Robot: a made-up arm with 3 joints. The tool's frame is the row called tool. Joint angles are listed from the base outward.
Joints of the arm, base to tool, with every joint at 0 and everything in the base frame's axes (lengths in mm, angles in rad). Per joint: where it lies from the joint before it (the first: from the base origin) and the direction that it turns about. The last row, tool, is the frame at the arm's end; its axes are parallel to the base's.
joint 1: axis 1 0 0 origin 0.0 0.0 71.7
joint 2: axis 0 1 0 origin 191.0 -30.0 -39.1
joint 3: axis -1 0 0 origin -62.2 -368.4 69.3
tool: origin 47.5 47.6 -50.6
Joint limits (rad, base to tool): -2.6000..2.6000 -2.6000..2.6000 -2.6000..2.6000
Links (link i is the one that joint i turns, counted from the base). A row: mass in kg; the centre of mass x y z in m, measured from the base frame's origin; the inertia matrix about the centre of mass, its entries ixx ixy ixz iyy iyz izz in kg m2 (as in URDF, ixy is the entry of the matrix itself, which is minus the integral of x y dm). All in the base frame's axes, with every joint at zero. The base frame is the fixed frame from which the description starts. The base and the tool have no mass.
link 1: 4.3; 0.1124 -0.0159 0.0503; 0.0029 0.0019 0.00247 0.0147 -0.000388 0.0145
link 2: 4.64; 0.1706 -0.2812 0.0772; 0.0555 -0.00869 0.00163 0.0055 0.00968 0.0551
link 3: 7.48; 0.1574 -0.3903 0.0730; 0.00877 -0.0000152 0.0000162 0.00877 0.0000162 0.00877
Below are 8 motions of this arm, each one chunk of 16 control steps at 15 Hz.
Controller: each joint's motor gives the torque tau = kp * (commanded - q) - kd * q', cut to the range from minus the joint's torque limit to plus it. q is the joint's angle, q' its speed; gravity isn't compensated. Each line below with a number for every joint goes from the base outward.
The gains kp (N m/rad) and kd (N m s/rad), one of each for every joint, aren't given. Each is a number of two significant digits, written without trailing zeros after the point. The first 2 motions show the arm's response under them.
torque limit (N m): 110 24 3.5
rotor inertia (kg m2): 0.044 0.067 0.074
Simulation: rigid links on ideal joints. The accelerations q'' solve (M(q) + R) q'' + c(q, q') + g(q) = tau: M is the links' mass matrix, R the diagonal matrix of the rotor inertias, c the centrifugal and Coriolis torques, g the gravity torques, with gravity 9.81 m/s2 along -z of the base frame. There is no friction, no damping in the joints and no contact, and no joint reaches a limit. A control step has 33 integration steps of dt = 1/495 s. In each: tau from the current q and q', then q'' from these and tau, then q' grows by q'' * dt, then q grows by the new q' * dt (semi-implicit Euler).
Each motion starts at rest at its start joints. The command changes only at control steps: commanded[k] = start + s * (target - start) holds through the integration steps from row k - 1 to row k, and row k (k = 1, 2, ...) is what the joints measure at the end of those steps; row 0 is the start. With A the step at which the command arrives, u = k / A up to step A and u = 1 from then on. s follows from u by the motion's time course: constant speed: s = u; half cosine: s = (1 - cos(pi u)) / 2; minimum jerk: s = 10 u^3 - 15 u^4 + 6 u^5; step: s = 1 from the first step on.
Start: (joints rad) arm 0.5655 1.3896 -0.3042
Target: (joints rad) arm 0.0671 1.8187 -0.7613
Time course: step
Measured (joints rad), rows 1 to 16:
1: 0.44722 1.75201 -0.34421
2: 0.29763 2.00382 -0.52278
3: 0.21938 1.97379 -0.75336
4: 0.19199 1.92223 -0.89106
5: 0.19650 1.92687 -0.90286
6: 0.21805 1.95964 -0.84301
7: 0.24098 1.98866 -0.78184
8: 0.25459 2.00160 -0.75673
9: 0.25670 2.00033 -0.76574
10: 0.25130 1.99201 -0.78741
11: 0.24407 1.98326 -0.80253
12: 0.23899 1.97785 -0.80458
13: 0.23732 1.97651 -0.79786
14: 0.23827 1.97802 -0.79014
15: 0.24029 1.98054 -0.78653
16: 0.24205 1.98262 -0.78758
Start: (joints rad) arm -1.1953 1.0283 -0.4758
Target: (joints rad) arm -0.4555 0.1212 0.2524
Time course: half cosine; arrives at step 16
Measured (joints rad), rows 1 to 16:
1: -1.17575 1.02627 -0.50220
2: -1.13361 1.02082 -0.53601
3: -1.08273 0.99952 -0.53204
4: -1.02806 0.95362 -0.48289
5: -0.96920 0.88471 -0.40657
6: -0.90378 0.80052 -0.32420
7: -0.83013 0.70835 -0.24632
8: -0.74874 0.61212 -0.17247
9: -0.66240 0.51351 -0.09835
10: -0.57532 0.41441 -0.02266
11: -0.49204 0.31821 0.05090
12: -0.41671 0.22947 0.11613
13: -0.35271 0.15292 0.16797
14: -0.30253 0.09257 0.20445
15: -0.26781 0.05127 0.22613
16: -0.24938 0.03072 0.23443
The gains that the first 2 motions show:
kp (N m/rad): 220 41 16
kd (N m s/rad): 15 2.2 0.78
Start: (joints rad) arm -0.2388 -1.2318 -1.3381
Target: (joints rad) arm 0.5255 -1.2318 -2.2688
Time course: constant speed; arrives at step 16
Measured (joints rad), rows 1 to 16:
1: -0.18067 -1.24151 -1.35516
2: -0.06906 -1.32396 -1.39687
3: 0.04822 -1.42552 -1.45735
4: 0.14291 -1.48922 -1.52904
5: 0.20445 -1.50228 -1.60357
6: 0.23904 -1.48061 -1.67416
7: 0.26157 -1.44713 -1.73830
8: 0.28599 -1.41975 -1.79760
9: 0.31973 -1.40728 -1.85561
10: 0.36335 -1.40939 -1.91551
11: 0.41311 -1.41976 -1.97883
12: 0.46414 -1.43063 -2.04523
13: 0.51280 -1.43663 -2.11317
14: 0.55772 -1.43610 -2.18107
15: 0.59946 -1.43044 -2.24802
16: 0.63959 -1.42239 -2.31400

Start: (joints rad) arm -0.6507 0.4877 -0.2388
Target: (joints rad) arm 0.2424 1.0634 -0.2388
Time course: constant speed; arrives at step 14
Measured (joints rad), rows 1 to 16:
1: -0.59696 0.50942 -0.25992
2: -0.48005 0.55023 -0.27854
3: -0.34905 0.59672 -0.25993
4: -0.23562 0.64468 -0.21657
5: -0.14973 0.69333 -0.18069
6: -0.08612 0.74196 -0.17041
7: -0.03349 0.78976 -0.18093
8: 0.01832 0.83668 -0.19614
9: 0.07479 0.88348 -0.20296
10: 0.13662 0.93086 -0.19802
11: 0.20163 0.97887 -0.18595
12: 0.26699 1.02696 -0.17364
13: 0.33064 1.07436 -0.16547
14: 0.39189 1.12054 -0.16186
15: 0.43605 1.15364 -0.15972
16: 0.45103 1.16401 -0.15842

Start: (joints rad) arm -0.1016 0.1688 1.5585
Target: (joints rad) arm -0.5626 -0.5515 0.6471
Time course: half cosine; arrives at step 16
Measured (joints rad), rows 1 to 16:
1: -0.05885 0.16014 1.54957
2: 0.02097 0.11968 1.49141
3: 0.08412 0.04920 1.38206
4: 0.10462 -0.03195 1.26362
5: 0.08134 -0.10496 1.17609
6: 0.02739 -0.16467 1.12777
7: -0.04055 -0.21885 1.09492
8: -0.10869 -0.27724 1.04795
9: -0.16867 -0.34374 0.97364
10: -0.21763 -0.41602 0.87889
11: -0.25683 -0.48832 0.78129
12: -0.28930 -0.55419 0.69721
13: -0.31753 -0.60819 0.63481
14: -0.34215 -0.64707 0.59397
15: -0.36198 -0.66992 0.57070
16: -0.37488 -0.67756 0.56179

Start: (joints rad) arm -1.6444 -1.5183 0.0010
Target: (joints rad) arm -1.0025 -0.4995 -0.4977
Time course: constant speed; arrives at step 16
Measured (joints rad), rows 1 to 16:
1: -1.62421 -1.46389 -0.04789
2: -1.58120 -1.38827 -0.14595
3: -1.52684 -1.32993 -0.23216
4: -1.46847 -1.28384 -0.27720
5: -1.41100 -1.23830 -0.28842
6: -1.35723 -1.18811 -0.29016
7: -1.30776 -1.13309 -0.30157
8: -1.26166 -1.07497 -0.32716
9: -1.21740 -1.01566 -0.36042
10: -1.17360 -0.95647 -0.39262
11: -1.12941 -0.89794 -0.41906
12: -1.08446 -0.84007 -0.44025
13: -1.03881 -0.78252 -0.45930
14: -0.99277 -0.72485 -0.47893
15: -0.94676 -0.66664 -0.50000
16: -0.90109 -0.60753 -0.52190

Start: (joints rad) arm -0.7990 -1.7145 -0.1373
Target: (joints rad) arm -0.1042 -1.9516 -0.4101
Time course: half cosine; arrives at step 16
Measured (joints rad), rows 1 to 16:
1: -0.75873 -1.72103 -0.16155
2: -0.67735 -1.76221 -0.20902
3: -0.59143 -1.81475 -0.24853
4: -0.51857 -1.85083 -0.26970
5: -0.46132 -1.86815 -0.27859
6: -0.41242 -1.87775 -0.28547
7: -0.36197 -1.88954 -0.29738
8: -0.30346 -1.90771 -0.31623
9: -0.23616 -1.93180 -0.34008
10: -0.16420 -1.95867 -0.36566
11: -0.09395 -1.98444 -0.39026
12: -0.03138 -2.00616 -0.41211
13: 0.01953 -2.02250 -0.43006
14: 0.05703 -2.03350 -0.44324
15: 0.08102 -2.03978 -0.45112
16: 0.09203 -2.04195 -0.45364

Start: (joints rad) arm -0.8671 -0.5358 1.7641
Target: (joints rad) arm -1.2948 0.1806 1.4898
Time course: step
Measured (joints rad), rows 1 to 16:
1: -0.91610 -0.32178 1.60030
2: -1.04793 0.00783 1.33018
3: -1.19415 0.20452 1.15565
4: -1.29302 0.24488 1.12601
5: -1.32712 0.21570 1.24064
6: -1.31354 0.18589 1.41520
7: -1.28177 0.17074 1.51706
8: -1.25165 0.16350 1.51105
9: -1.23041 0.15859 1.44128
10: -1.21847 0.15501 1.37040
11: -1.21425 0.15361 1.33603
12: -1.21579 0.15460 1.34105
13: -1.22089 0.15719 1.36708
14: -1.22727 0.16018 1.39328
15: -1.23288 0.16259 1.40791
16: -1.23634 0.16387 1.40986

